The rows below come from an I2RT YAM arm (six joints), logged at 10 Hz.
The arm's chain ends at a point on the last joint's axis. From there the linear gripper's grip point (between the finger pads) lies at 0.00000 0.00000 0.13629 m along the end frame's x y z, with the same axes.
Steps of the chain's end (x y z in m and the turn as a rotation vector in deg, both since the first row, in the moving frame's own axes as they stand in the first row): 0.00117 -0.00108 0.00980 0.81 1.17 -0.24; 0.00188 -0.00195 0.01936 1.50 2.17 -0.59; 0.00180 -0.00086 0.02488 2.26 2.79 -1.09; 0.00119 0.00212 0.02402 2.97 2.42 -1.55; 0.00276 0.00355 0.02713 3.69 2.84 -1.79; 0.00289 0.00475 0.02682 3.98 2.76 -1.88; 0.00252 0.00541 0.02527 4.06 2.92 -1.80
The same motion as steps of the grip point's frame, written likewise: 0.00395 -0.00301 0.00976 0.81 1.17 -0.24; 0.00702 -0.00554 0.01922 1.50 2.17 -0.59; 0.00838 -0.00630 0.02461 2.26 2.79 -1.09; 0.00685 -0.00502 0.02372 2.97 2.42 -1.55; 0.00937 -0.00532 0.02668 3.69 2.84 -1.79; 0.00929 -0.00481 0.02633 3.98 2.76 -1.88; 0.00930 -0.00434 0.02475 4.06 2.92 -1.80
